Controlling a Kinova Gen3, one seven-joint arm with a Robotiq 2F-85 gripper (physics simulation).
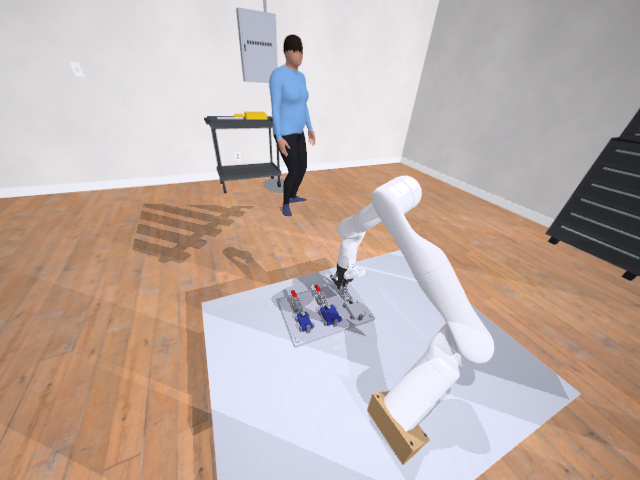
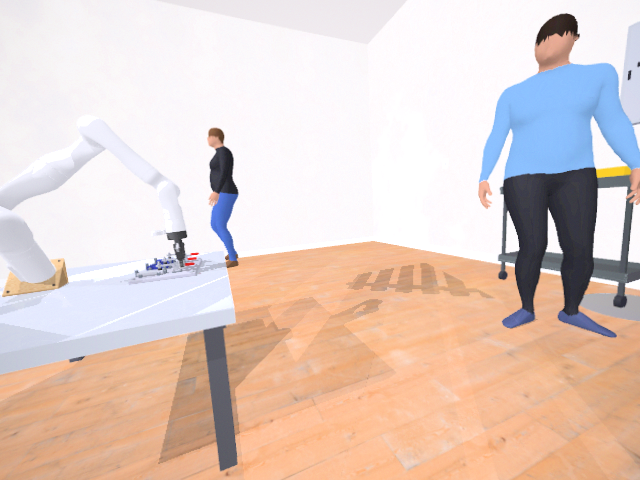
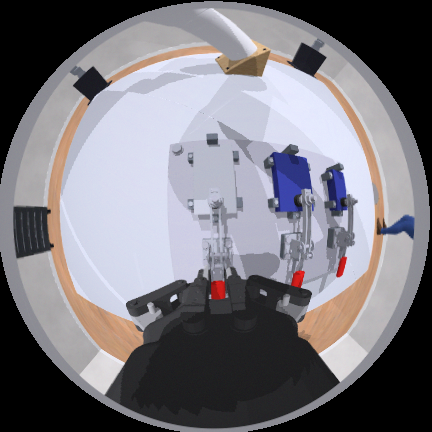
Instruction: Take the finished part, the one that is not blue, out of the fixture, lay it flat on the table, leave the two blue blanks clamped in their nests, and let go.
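Frame: origin at the arm's base, x down, y back, z left, level; centimetres.
Seen in the pictures: gripper, fingertip midpoint: point(image 1: 341, 289) point(image 2: 183, 267) point(image 3: 216, 270); arm's base at its link origin: point(image 1: 397, 412) point(image 2: 39, 273) point(image 3: 241, 51).
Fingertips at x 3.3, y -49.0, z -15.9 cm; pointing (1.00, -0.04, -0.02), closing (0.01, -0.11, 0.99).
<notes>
Offsets run from my fingertips to a thing's middle. "*": to the spot under its first point. Level surfaces: height alone.
The finished part {dx +0.2, dy +11.6, dz +1.6 cm} point(image 3: 214, 172) point(image 1: 354, 310) is a light grey plate in the end nest of the grey fixture point(image 3: 179, 182) point(image 1: 315, 336). Its toggle clamp {dx -2.0, dy +5.6, dz +0.8 cm} point(image 3: 216, 227) reaches over the part's edge, with the tip above it; contact cannot be told. My gripper point(image 3: 216, 270) point(image 1: 342, 283) point(image 2: 180, 262) is shut on that clamp's red handle {dx -1.3, dy -2.5, dz -0.3 cm} point(image 3: 218, 290), which shows between the fingertips. The larger blue blank {dx +0.0, dy +9.7, dz +12.4 cm} point(image 3: 290, 180) point(image 1: 329, 315) sits in the middle nest and another blue blank {dx -0.3, dy +7.7, dz +23.3 cm} point(image 3: 336, 190) point(image 1: 303, 321) in the far nest, each with a clamp arm over it.
Two other red clamp handles {dx -1.8, dy -4.0, dz +10.6 cm} point(image 3: 298, 279) {* dx -2.8, dy -5.4, dz +20.9 cm} point(image 3: 341, 267) stand beside the gripper on the blanks' side. The fixture is on the white table {dx +2.8 cm} point(image 1: 268, 403) point(image 2: 170, 310). The arm's wooden base point(image 1: 395, 428) is across the table. A person in light blue point(image 1: 290, 103) point(image 2: 553, 124) stands beyond the table.
</notes>
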